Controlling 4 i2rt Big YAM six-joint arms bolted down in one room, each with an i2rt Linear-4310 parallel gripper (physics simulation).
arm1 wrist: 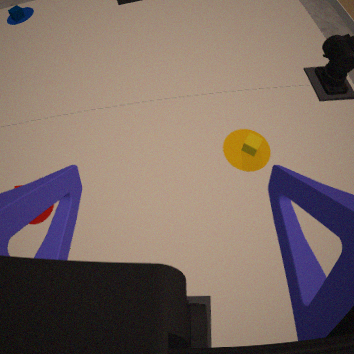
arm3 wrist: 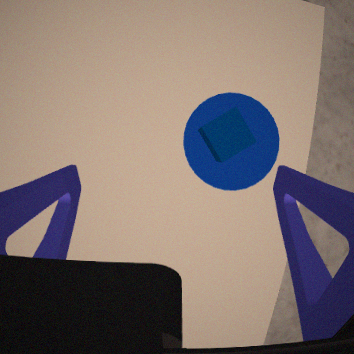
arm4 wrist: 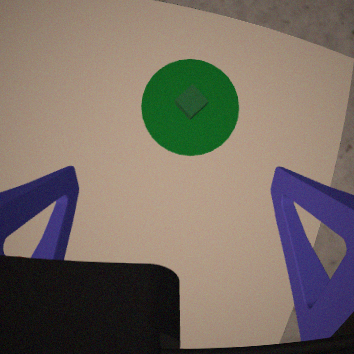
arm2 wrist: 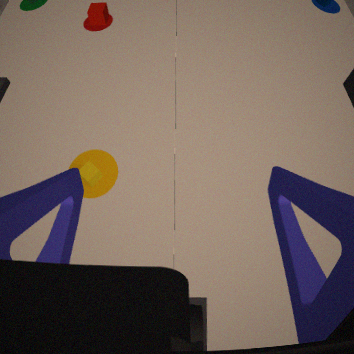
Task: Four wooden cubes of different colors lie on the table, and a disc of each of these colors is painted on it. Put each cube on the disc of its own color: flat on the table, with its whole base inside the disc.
In view: a blue cube [arm3 wrist: 227, 134], a yellow disc [arm1 wrist: 232, 144], a green disc [arm4 wrist: 165, 122] and a blue disc [arm3 wrist: 247, 167].
The yellow disc shows as well in the arm2 wrist view [arm2 wrist: 107, 165]. The arm4 wrist view does not show the blue cube: it is out of frame.
